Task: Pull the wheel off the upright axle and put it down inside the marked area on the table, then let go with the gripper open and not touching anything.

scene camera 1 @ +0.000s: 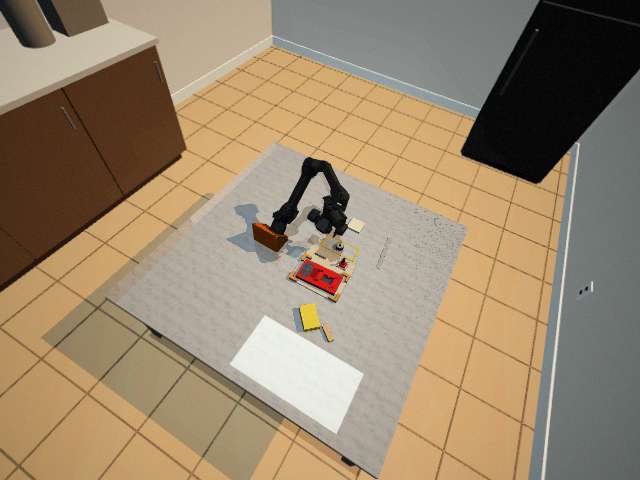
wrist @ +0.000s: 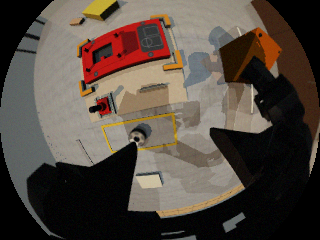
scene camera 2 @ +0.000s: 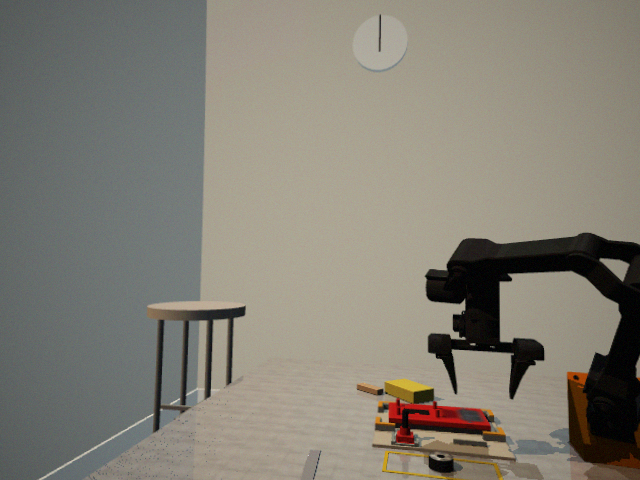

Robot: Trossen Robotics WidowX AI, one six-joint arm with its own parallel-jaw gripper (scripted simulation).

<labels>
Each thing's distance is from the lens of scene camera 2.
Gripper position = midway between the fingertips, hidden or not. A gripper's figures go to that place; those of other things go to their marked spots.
my gripper (scene camera 2: pixel 483 396): 0.93 m
yellow block (scene camera 2: pixel 412 392): 1.25 m
</labels>
